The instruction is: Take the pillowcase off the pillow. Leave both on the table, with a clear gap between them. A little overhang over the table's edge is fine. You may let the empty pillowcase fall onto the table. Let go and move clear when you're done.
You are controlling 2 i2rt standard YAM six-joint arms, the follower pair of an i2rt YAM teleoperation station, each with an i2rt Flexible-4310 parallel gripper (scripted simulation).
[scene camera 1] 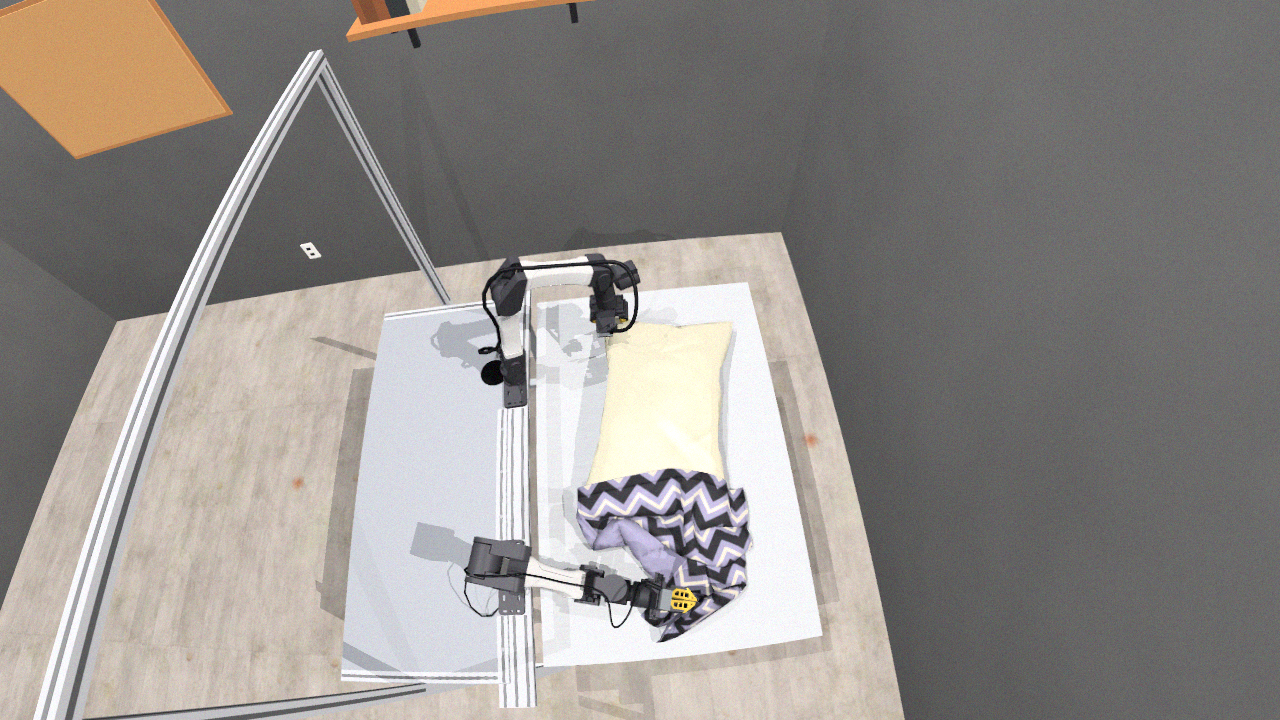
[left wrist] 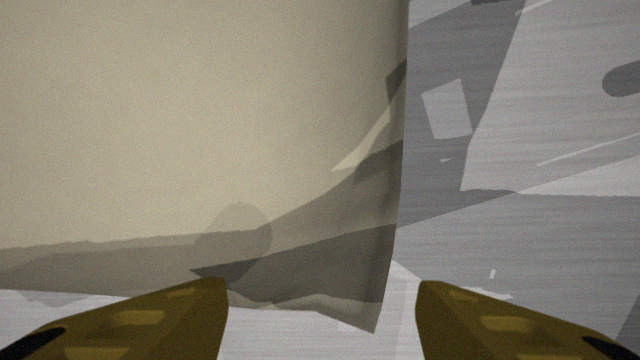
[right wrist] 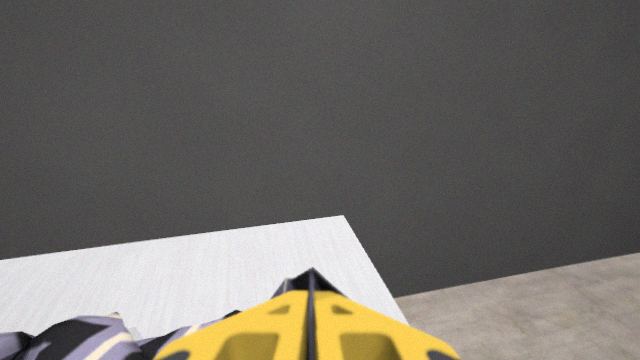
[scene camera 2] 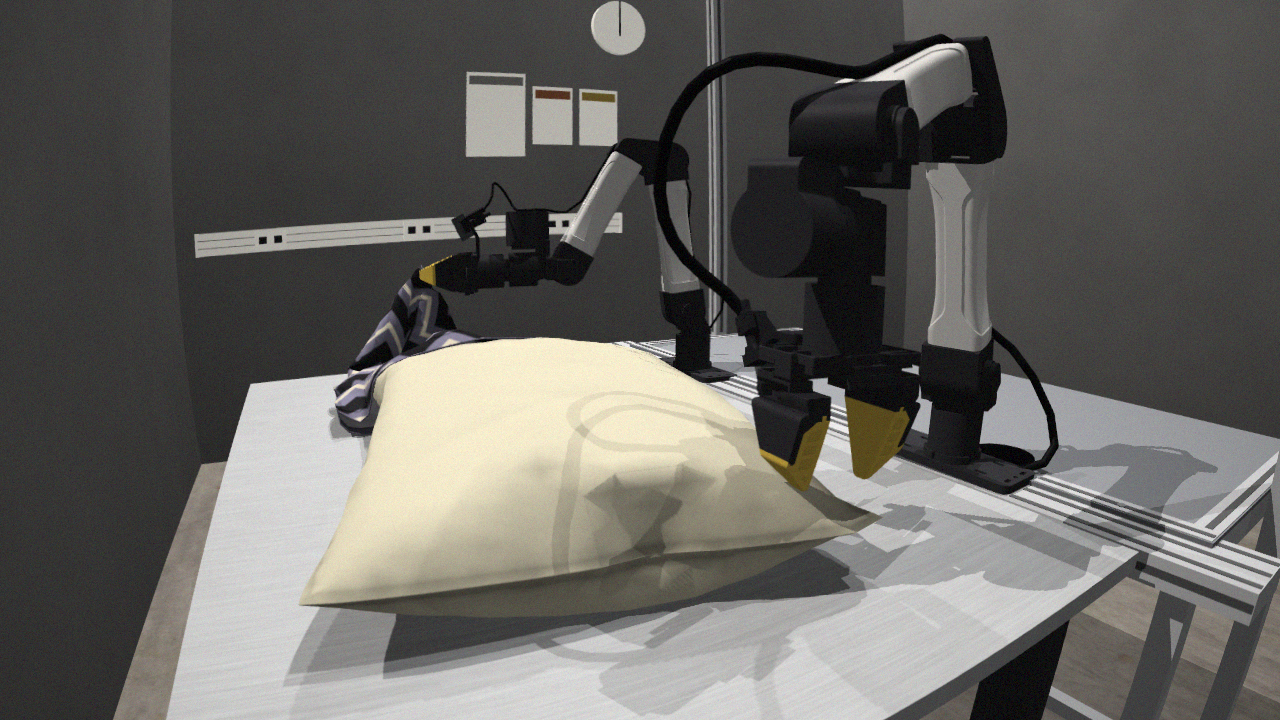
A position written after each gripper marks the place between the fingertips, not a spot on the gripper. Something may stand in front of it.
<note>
In view: the left gripper point(scene camera 2: 831, 483), the right gripper point(scene camera 2: 419, 275), a zigzag pillowcase point(scene camera 1: 687, 525) and a cream pillow point(scene camera 2: 535, 477).
The zigzag pillowcase also shows in scene camera 2 point(scene camera 2: 419, 321). The cream pillow is seen too in scene camera 1 point(scene camera 1: 662, 407) and in the left wrist view point(left wrist: 150, 150). The left gripper is seen too in the left wrist view point(left wrist: 321, 294).
</note>
